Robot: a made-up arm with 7 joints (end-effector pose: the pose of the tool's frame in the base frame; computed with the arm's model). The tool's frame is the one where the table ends.
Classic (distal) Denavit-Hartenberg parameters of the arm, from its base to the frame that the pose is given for. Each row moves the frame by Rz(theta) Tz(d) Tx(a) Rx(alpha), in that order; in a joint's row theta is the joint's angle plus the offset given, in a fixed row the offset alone. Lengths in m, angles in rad.
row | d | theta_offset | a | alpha
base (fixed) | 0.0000 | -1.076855 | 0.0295 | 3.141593
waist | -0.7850 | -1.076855 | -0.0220 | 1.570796
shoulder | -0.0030 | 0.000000 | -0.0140 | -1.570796
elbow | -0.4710 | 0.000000 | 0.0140 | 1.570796
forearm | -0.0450 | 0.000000 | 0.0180 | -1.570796
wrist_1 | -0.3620 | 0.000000 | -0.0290 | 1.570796
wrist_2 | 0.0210 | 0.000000 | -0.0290 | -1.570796
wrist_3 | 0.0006 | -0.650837 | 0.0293 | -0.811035
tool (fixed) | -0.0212 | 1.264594 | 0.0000 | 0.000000
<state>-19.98 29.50 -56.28 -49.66 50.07 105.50 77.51</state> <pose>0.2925 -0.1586 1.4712 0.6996 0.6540 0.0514 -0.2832</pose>
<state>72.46 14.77 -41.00 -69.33 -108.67 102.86 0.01</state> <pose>-0.2851 -0.0223 1.4017 0.8451 0.5216 0.1156 0.0198</pose>
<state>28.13 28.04 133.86 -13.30 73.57 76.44 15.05</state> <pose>0.3436 -0.1806 1.5393 0.1782 0.5921 0.7716 0.1493</pose>
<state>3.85 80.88 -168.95 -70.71 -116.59 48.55 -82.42</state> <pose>0.6602 -0.0335 0.5128 0.1605 0.3099 -0.3042 -0.8864</pose>
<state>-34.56 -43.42 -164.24 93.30 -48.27 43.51 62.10</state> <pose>-0.5668 -0.2540 0.8635 0.5899 -0.4609 0.3260 0.5774</pose>
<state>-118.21 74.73 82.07 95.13 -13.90 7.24 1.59</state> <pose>0.1517 0.5492 0.8759 0.8236 0.5104 -0.0733 -0.2362</pose>
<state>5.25 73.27 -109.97 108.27 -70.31 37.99 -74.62</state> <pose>0.3768 0.3588 0.9633 0.3332 0.5552 -0.4123 0.6409</pose>
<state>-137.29 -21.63 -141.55 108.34 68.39 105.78 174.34</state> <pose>0.1352 -0.5098 0.9937 0.3018 -0.0543 0.9390 -0.1557</pose>
